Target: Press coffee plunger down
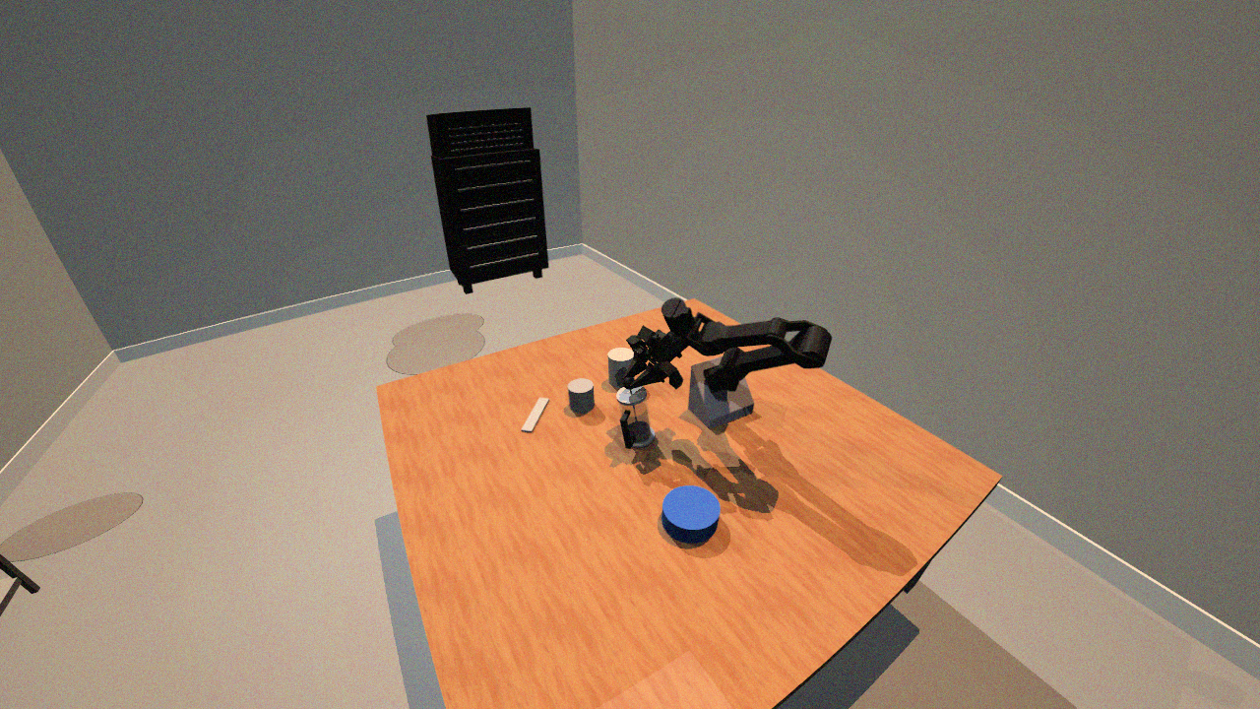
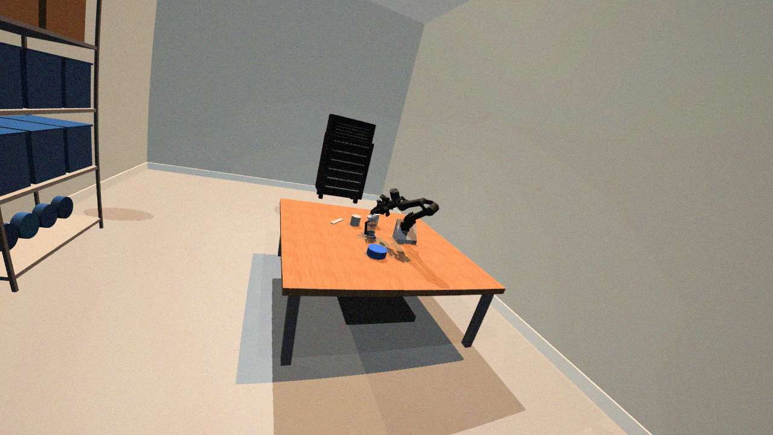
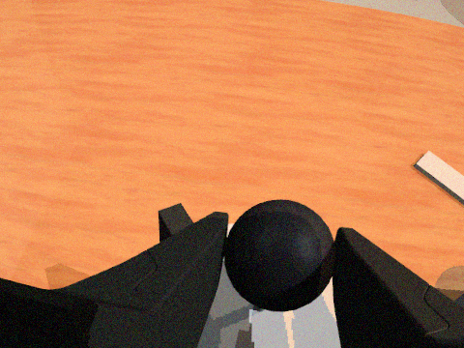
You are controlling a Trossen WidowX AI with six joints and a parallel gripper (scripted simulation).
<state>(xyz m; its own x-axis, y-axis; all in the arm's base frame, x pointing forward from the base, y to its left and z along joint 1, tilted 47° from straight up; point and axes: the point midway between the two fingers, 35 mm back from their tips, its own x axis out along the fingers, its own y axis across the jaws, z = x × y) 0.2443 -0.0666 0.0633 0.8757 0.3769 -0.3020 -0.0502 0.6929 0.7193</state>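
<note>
Right now my gripper tip is 90 mm above the coffee press, 10 mm to the right of it and 10 mm past it.
</note>
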